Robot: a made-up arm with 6 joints.
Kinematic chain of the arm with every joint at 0, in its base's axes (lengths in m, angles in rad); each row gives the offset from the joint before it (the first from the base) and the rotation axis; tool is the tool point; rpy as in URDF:
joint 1: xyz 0 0 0.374 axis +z
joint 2: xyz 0 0 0 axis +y
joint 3: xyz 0.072 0 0.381 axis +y
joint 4: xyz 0.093 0 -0.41 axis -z
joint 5: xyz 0 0 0 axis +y
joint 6: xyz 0.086 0 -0.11 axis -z
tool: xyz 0 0 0 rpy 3.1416 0 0
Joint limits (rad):
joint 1: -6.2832..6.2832
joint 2: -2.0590..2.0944
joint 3: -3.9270..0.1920
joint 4: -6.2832..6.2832
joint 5: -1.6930..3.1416
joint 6: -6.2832..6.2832
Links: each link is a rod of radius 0.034 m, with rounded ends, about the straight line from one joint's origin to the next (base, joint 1, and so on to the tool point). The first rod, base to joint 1, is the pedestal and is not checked.
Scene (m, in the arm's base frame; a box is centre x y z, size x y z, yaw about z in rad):
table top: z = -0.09
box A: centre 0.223 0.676 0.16 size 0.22 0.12 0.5 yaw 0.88
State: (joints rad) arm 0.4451 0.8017 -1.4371 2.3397 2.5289 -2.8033
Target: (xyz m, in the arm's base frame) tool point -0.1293 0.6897 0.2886
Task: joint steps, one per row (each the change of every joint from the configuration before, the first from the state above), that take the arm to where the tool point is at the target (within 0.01 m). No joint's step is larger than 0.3 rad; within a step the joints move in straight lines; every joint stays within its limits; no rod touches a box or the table.
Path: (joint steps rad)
1: 0.2813 -0.2341 0.2374 0.0950 0.0080 0.1391
2: 0.2814 -0.2341 0.2373 0.0950 0.0080 0.1391
3: 0.2029 -0.0032 0.2077 -0.1547 0.0426 0.0078
4: 0.2030 -0.0032 0.2077 -0.1548 0.0426 0.0078
5: 0.0467 0.1557 -0.2285 0.0011 -0.0515 -0.0735
6: 0.0466 0.1557 -0.2284 0.0011 -0.0515 -0.0734
7: 0.0467 0.1558 -0.2284 0.0011 -0.0514 -0.0735
8: 0.0467 0.1557 -0.2285 0.0011 -0.0515 -0.0734

